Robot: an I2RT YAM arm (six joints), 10 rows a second.
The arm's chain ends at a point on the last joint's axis. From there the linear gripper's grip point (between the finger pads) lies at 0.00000 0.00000 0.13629 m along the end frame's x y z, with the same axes.
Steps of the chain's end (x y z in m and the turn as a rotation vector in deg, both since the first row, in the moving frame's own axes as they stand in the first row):
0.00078 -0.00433 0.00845 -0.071 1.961 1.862
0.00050 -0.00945 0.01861 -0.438 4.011 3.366
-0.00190 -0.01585 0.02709 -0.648 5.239 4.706
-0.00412 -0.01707 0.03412 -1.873 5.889 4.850
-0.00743 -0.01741 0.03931 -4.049 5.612 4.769
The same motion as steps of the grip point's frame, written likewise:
0.00544 -0.00409 0.00837 -0.071 1.961 1.862
0.01000 -0.00813 0.01827 -0.438 4.011 3.366
0.01047 -0.01380 0.02651 -0.648 5.239 4.706
0.00966 -0.01204 0.03333 -1.873 5.889 4.850
0.00547 -0.00726 0.03832 -4.049 5.612 4.769

